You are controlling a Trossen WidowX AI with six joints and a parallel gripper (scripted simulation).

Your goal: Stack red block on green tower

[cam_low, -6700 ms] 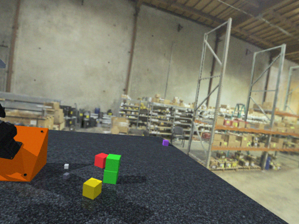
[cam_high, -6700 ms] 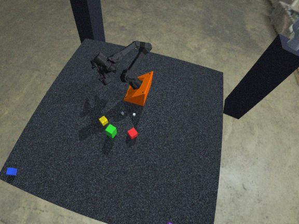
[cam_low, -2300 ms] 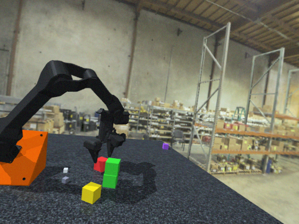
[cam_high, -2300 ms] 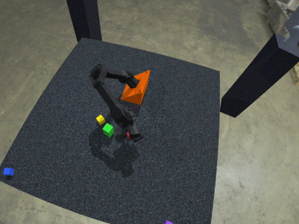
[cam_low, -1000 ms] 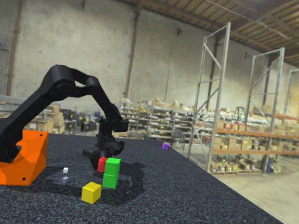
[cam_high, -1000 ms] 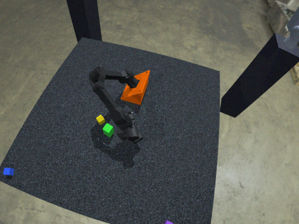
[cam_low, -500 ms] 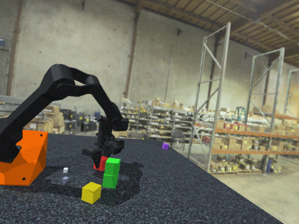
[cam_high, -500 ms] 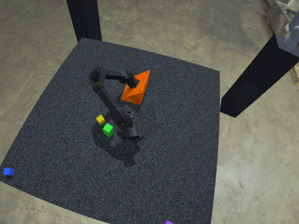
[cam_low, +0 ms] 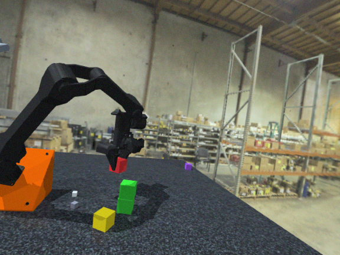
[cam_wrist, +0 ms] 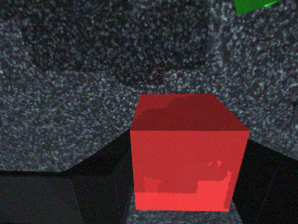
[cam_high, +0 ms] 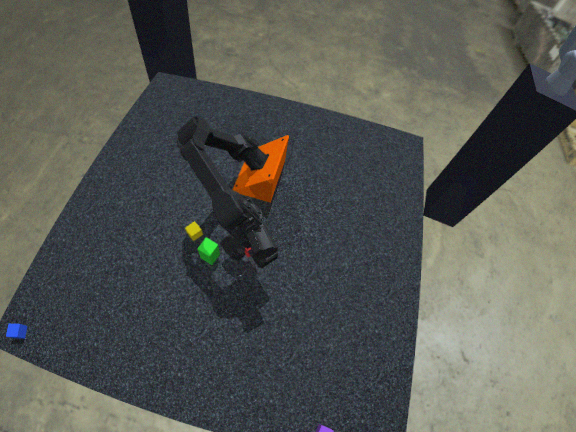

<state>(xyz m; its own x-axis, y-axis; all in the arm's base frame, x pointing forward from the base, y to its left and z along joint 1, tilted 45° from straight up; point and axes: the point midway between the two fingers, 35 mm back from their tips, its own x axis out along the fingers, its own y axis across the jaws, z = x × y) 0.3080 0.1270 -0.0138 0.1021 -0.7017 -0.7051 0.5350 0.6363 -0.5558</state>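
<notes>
Right now the yellow block is 210 mm to the right of my gripper tip, 70 mm below it and 10 mm behind it. Round my gripper tip: blue block (560 mm to the right, 530 mm ahead, 70 mm below); red block (20 mm above); purple block (410 mm ahead, 390 mm to the left, 70 mm below).
</notes>
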